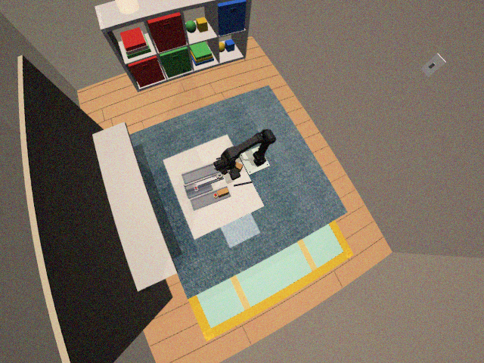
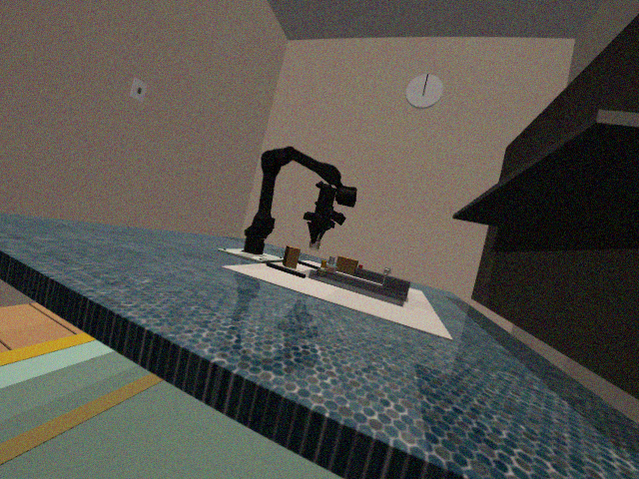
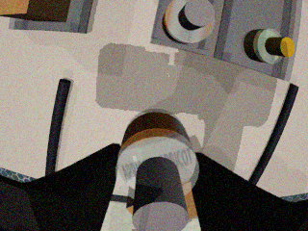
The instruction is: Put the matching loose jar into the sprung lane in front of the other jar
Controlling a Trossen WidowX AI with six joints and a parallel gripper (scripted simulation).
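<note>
Right now the lane rack is 230 mm ahead of my gripper tip, 20 mm to the right of it and 80 mm below it.
</note>
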